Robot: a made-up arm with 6 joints. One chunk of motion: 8 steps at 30 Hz.
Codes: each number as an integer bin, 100 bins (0 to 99) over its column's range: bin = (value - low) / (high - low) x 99, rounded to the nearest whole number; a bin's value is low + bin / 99 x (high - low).
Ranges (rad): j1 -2.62..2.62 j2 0..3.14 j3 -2.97..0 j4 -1.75..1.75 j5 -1.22..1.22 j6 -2.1..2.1
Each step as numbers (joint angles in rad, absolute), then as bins.
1 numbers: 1.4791 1.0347 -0.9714 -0.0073 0.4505 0.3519
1 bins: 77 33 67 49 68 58
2 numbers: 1.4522 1.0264 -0.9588 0.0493 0.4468 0.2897
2 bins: 77 32 67 51 68 56
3 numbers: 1.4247 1.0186 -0.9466 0.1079 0.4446 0.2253
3 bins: 76 32 67 53 68 55
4 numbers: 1.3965 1.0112 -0.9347 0.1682 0.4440 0.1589
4 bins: 76 32 68 54 68 53
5 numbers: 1.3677 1.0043 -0.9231 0.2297 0.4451 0.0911
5 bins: 75 32 68 56 68 52
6 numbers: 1.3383 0.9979 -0.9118 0.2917 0.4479 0.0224
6 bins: 75 31 69 58 68 50
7 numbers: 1.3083 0.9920 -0.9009 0.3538 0.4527 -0.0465
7 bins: 74 31 69 60 68 48
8 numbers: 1.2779 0.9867 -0.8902 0.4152 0.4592 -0.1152
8 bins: 74 31 69 61 68 47
